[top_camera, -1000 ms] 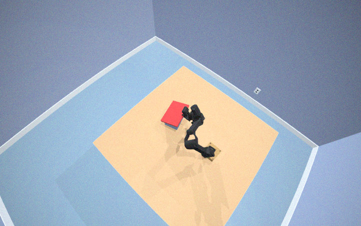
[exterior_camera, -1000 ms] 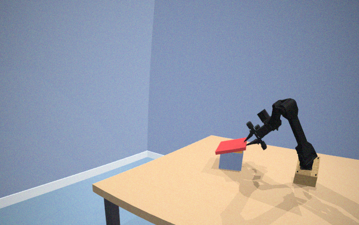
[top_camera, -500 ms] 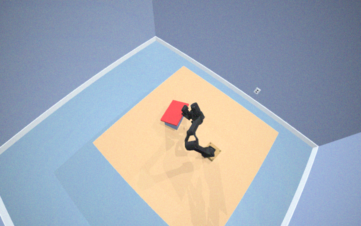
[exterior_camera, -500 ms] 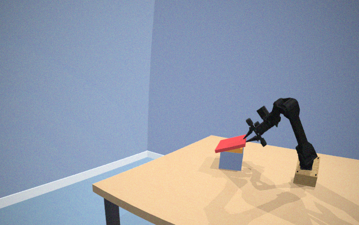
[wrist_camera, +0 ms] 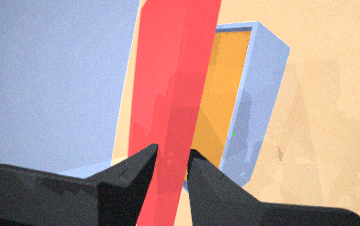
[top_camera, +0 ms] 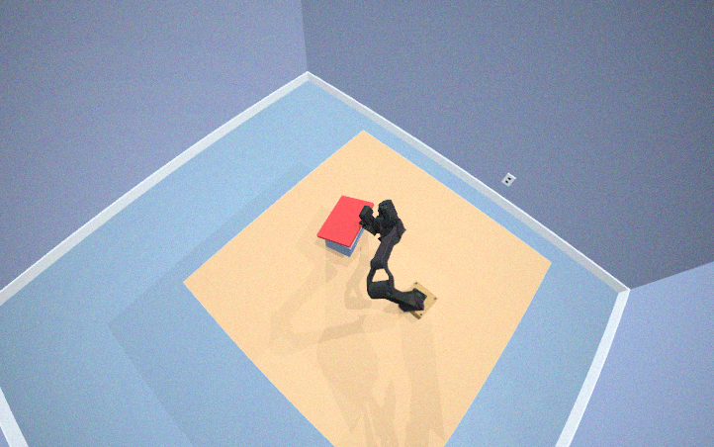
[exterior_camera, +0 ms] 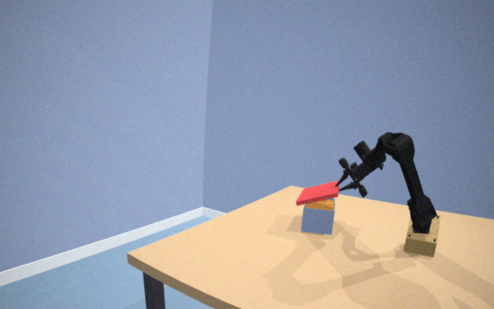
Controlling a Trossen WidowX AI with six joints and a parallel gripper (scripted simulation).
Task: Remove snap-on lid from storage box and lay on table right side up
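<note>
My gripper tip is 70 mm short of the red lid, 10 mm to the right of it and 20 mm above it. From my gripper tip the other things lie so: blue storage box: 60 mm ahead, 10 mm to the left, 120 mm below.
</note>
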